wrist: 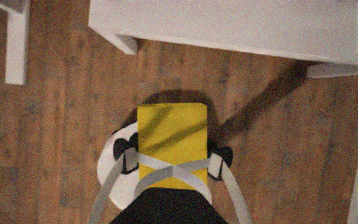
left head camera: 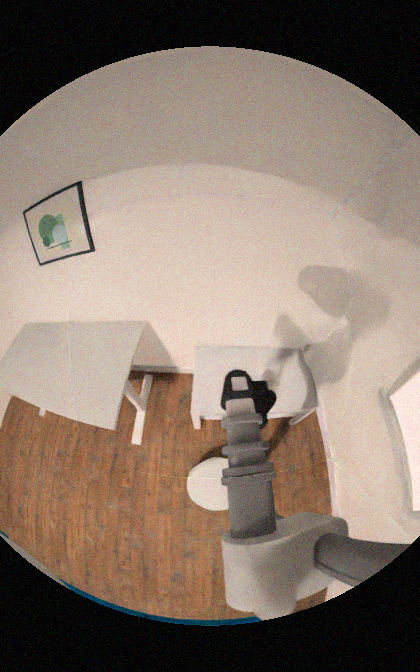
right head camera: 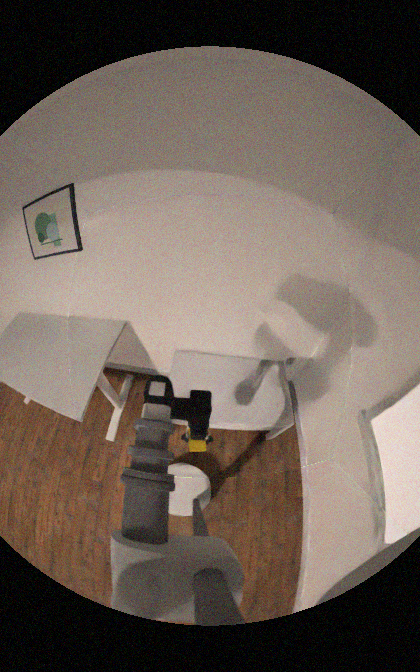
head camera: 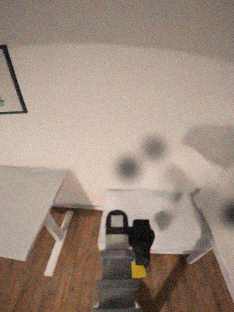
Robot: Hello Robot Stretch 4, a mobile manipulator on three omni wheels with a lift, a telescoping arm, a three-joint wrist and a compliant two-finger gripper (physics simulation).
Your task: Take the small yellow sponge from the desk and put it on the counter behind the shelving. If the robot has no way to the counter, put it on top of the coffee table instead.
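Places are measured from the robot's base along level axes (x right, y ahead, z up), in metres.
Where they show: gripper, fingertip midpoint: [wrist: 173, 148] [head camera: 135, 265].
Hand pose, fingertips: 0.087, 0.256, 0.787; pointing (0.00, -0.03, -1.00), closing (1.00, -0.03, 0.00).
Observation:
After its pixels a point has its place, as x, y, z.
The small yellow sponge [head camera: 138, 270] @(0.092, 0.225, 0.833) [right head camera: 197, 445] [wrist: 172, 130] @(0.086, 0.284, 0.834) is held between the two fingertips of my gripper [right head camera: 197, 439] [wrist: 173, 148] @(0.087, 0.256, 0.787), which is shut on it. The sponge hangs in the air over the wood floor, near the front edge of the low white coffee table [head camera: 175, 240] @(0.460, 0.488, 0.423) [left head camera: 210, 370] [right head camera: 200, 370] [wrist: 225, 22] @(0.209, 0.505, 0.423). The arm covers part of that table in the left head view. The white desk [head camera: 25, 210] @(-0.663, 0.578, 0.693) [left head camera: 75, 370] [right head camera: 55, 360] stands to the left of the coffee table. The counter and the shelving cannot be made out in these views.
A round white base [left head camera: 207, 484] [right head camera: 189, 490] [wrist: 112, 170] is on the floor below the arm. A wall stands behind both tables, with a framed picture [left head camera: 59, 225] [right head camera: 52, 222] at the left. A window [left head camera: 410, 440] [right head camera: 402, 465] is at the right. A blue edge [left head camera: 165, 619] shows at the bottom.

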